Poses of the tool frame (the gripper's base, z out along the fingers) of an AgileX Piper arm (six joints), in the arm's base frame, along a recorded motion.
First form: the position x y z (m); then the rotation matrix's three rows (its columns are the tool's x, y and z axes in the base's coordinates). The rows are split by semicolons.
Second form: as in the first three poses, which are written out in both.
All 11 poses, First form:
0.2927 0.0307 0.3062; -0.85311 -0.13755 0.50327; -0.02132 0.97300 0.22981; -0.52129 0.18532 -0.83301
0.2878 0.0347 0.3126; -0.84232 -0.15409 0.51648; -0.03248 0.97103 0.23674; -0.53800 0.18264 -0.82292
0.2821 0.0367 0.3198; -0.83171 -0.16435 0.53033; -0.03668 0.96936 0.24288; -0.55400 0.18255 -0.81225
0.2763 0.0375 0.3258; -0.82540 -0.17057 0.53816; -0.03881 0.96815 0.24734; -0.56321 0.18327 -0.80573
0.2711 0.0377 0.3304; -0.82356 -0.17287 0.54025; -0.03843 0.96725 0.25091; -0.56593 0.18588 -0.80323
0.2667 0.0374 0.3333; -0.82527 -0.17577 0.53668; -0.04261 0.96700 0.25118; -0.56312 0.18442 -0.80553
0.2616 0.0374 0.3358; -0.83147 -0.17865 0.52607; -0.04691 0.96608 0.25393; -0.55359 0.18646 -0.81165
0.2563 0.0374 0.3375; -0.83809 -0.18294 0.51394; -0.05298 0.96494 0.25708; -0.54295 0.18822 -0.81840
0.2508 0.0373 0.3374; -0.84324 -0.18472 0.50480; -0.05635 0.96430 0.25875; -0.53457 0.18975 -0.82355
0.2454 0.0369 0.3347; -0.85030 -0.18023 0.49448; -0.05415 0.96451 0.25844; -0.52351 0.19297 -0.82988
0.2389 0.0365 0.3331; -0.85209 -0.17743 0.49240; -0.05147 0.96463 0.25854; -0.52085 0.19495 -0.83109
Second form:
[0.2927 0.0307 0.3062 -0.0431 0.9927 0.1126 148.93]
[0.2878 0.0347 0.3126 -0.0509 0.9921 0.1144 147.90]
[0.2821 0.0367 0.3198 -0.0552 0.9916 0.1168 146.86]
[0.2763 0.0375 0.3258 -0.0577 0.9913 0.1186 146.25]
[0.2711 0.0377 0.3304 -0.0583 0.9910 0.1204 146.08]
[0.2667 0.0374 0.3333 -0.0601 0.9910 0.1200 146.29]
[0.2616 0.0374 0.3358 -0.0619 0.9907 0.1209 146.98]
[0.2563 0.0374 0.3375 -0.0645 0.9905 0.1218 147.76]
[0.2508 0.0373 0.3374 -0.0657 0.9903 0.1223 148.35]
[0.2454 0.0369 0.3347 -0.0637 0.9904 0.1227 149.07]
[0.2389 0.0365 0.3331 -0.0622 0.9904 0.1231 149.24]

